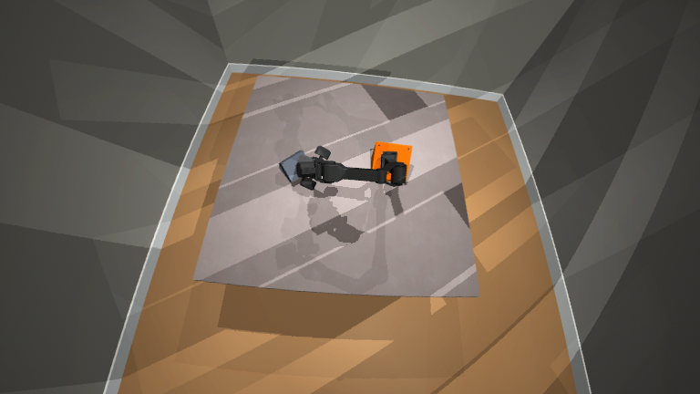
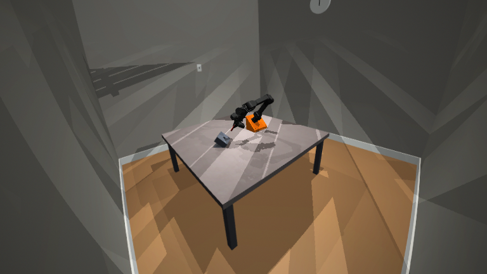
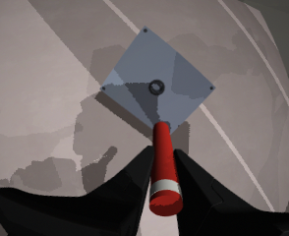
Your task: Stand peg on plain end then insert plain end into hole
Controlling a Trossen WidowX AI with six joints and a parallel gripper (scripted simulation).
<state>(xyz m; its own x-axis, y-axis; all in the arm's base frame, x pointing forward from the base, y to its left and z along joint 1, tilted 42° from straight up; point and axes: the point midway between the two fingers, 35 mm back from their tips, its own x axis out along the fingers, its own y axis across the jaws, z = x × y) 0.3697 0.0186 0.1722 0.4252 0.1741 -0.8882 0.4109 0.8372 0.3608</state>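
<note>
Right now the sloped grey-blue panel is 80 mm ahead of my gripper tip, 70 mm to the right of it and 110 mm below it. Also, from my gripper tip: red peg: 10 mm behind, 10 mm to the left, 10 mm above.
</note>
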